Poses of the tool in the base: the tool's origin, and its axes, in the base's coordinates. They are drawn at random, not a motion.
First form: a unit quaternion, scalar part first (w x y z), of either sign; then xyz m.
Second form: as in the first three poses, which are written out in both.
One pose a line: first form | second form
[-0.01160 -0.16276 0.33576 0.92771 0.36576 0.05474 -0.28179] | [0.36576 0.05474 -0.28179 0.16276 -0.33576 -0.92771 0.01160]
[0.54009 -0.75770 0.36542 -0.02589 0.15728 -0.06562 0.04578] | [0.15728 -0.06562 0.04578 -0.75770 0.36542 -0.02589 0.54009]
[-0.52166 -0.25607 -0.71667 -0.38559 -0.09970 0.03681 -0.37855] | [-0.09970 0.03681 -0.37855 0.25607 0.71667 0.38559 0.52166]
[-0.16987 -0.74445 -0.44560 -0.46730 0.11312 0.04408 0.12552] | [0.11312 0.04408 0.12552 0.74445 0.44560 0.46730 0.16987]
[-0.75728 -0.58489 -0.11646 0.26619 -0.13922 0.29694 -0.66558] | [-0.13922 0.29694 -0.66558 0.58489 0.11646 -0.26619 0.75728]
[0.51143 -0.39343 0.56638 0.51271 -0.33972 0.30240 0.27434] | [-0.33972 0.30240 0.27434 -0.39343 0.56638 0.51271 0.51143]
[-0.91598 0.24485 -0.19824 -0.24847 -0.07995 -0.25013 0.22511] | [-0.07995 -0.25013 0.22511 -0.24485 0.19824 0.24847 0.91598]
